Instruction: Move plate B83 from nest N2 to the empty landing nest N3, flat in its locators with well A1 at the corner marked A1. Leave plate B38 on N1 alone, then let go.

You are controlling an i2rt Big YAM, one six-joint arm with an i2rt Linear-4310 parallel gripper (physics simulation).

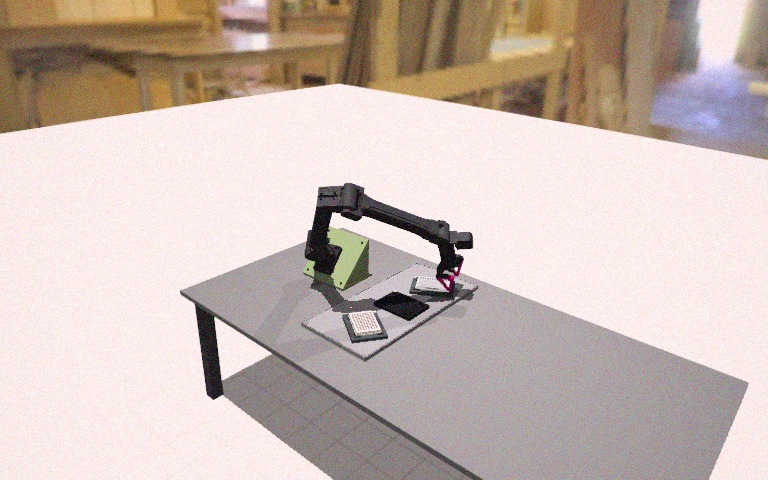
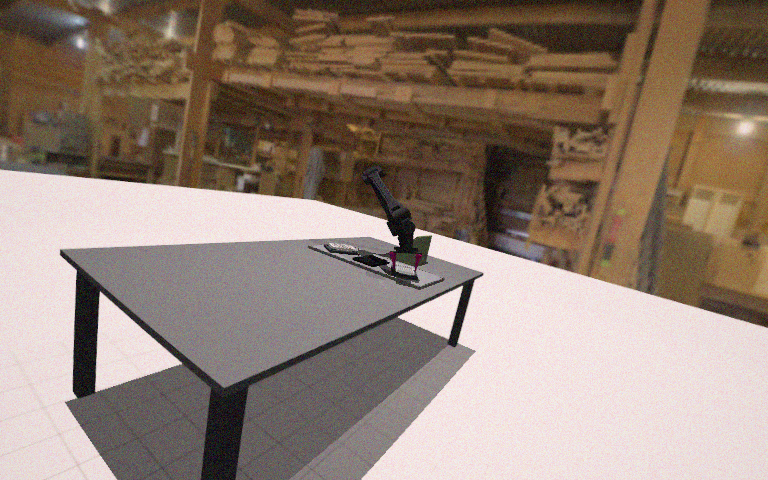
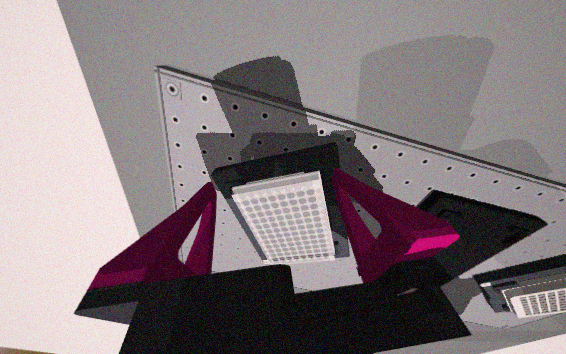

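A white well plate (image 1: 428, 284) (image 2: 404, 268) (image 3: 287, 220) sits in a dark nest (image 3: 280, 161) at one end of the grey board. My gripper (image 1: 453, 281) (image 2: 405, 272) (image 3: 274, 180) is open and empty, low over this plate, with one magenta finger on each side of it; whether a finger touches it I cannot tell. An empty black nest (image 1: 401, 305) (image 2: 370, 260) (image 3: 485, 225) lies at the middle of the board. A second white plate (image 1: 364, 323) (image 2: 341, 247) (image 3: 545, 302) sits in the nest at the other end. Plate labels, nest labels and the A1 mark are not readable.
The perforated board (image 1: 328, 325) (image 2: 433, 280) (image 3: 186, 106) carries the nests and lies on the grey table (image 1: 538, 362) (image 2: 215, 305). A green wedge-shaped mount (image 1: 353, 257) (image 2: 423, 249) stands behind the board at the arm's base.
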